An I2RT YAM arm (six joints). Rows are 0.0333 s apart.
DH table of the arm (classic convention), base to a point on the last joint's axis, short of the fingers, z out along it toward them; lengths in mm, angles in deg. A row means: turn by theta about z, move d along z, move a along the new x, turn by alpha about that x. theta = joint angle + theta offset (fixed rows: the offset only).
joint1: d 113.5; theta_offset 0; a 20; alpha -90
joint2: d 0; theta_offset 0; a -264; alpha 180
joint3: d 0; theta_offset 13.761; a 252.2; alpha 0
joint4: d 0; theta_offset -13.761; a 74; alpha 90
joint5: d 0; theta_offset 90; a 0; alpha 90
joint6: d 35.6; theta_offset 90; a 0; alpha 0
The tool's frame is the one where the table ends.
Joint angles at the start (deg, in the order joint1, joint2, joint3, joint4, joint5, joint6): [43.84 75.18 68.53 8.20 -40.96 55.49]
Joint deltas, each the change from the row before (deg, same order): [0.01 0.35 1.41 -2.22 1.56 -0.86]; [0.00 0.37 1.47 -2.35 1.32 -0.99]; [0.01 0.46 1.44 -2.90 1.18 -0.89]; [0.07 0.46 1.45 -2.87 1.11 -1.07]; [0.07 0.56 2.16 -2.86 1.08 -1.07]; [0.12 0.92 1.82 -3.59 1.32 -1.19]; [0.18 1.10 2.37 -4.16 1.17 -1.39]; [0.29 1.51 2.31 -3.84 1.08 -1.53]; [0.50 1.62 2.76 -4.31 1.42 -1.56]
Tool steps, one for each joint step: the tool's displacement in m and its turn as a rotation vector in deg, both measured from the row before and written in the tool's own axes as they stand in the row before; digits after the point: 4 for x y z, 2 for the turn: [-0.0030 0.0015 0.0008 1.61 -0.76 -0.11]; [-0.0029 0.0016 0.0007 1.56 -0.50 -0.21]; [-0.0019 0.0002 0.0010 1.92 -0.02 0.28]; [-0.0016 0.0006 0.0010 1.84 0.11 0.04]; [-0.0037 0.0038 0.0005 1.44 -0.14 -0.35]; [-0.0015 -0.0010 0.0025 2.49 0.52 0.30]; [-0.0020 0.0004 0.0025 2.49 0.87 0.15]; [-0.0014 -0.0011 0.0048 2.47 1.19 0.01]; [-0.0013 0.0006 0.0049 2.66 1.28 -0.07]
